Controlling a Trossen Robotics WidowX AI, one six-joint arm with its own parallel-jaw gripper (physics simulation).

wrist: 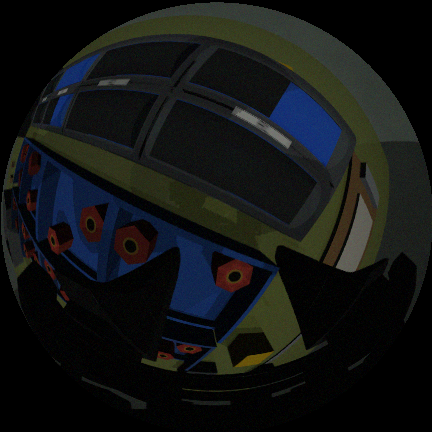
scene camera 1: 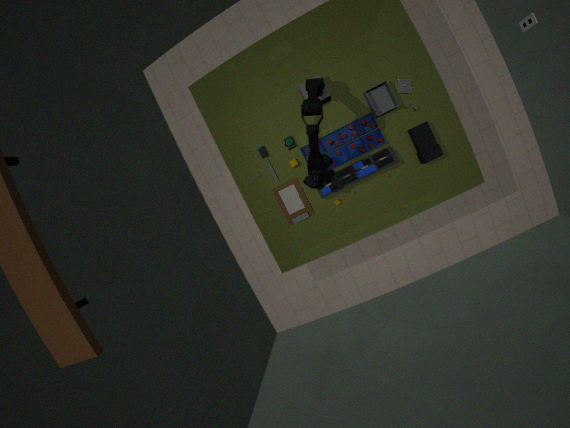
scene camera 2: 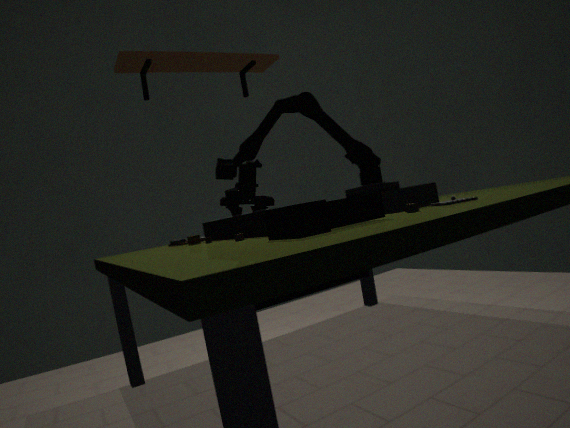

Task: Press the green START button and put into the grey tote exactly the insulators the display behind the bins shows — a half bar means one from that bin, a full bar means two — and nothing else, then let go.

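Seen in the pictures: gripper, fingertip midpoint: (wrist: 229, 253); arm's base, origin of the base link: (scene camera 2: 372, 185).
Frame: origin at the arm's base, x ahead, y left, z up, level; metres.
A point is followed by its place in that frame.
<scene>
My gripper (scene camera 1: 320, 176) {x 0.429, y -0.113, z -0.065 m} (scene camera 2: 249, 212) (wrist: 229, 253) {x 0.429, y -0.113, z -0.065 m} is open and empty, over the end of the blue bins (scene camera 1: 327, 144) (wrist: 195, 287) {x 0.386, y -0.115, z -0.078 m} nearest the wood-framed board. A red hexagonal insulator (wrist: 234, 276) {x 0.420, y -0.121, z -0.053 m} lies in the end bin, below and between the fingertips in the wrist view; more insulators lie in the other bins. The display (scene camera 1: 366, 170) (wrist: 230, 75) behind the bins has dark cells. Blue fills part of the upper end cell in the wrist view, and blue patches show farther left. The green START button (scene camera 1: 289, 142) {x 0.213, y -0.217, z -0.043 m} stands beside the bins. The grey tote (scene camera 1: 382, 99) {x 0.135, y 0.335, z -0.077 m} shows no insulators inside.
The wood-framed white board (scene camera 1: 291, 199) {x 0.521, y -0.304, z -0.073 m} (wrist: 356, 240) {x 0.535, y -0.289, z -0.073 m} lies near the display's end. Yellow blocks (scene camera 1: 293, 162) {x 0.324, y -0.229, z -0.045 m} (scene camera 1: 337, 202) {x 0.607, y -0.057, z -0.057 m} lie near the bins and display. A long-handled tool (scene camera 1: 271, 166) {x 0.305, y -0.361, z -0.081 m}, a black box (scene camera 1: 425, 143) {x 0.428, y 0.477, z -0.031 m} and a small grey plate (scene camera 1: 404, 86) {x 0.102, y 0.467, z -0.071 m} are on the green table (scene camera 1: 240, 105) {x -0.094, y -0.431, z -0.083 m} (scene camera 2: 220, 257) {x 0.655, y 0.607, z -0.084 m}.
</scene>
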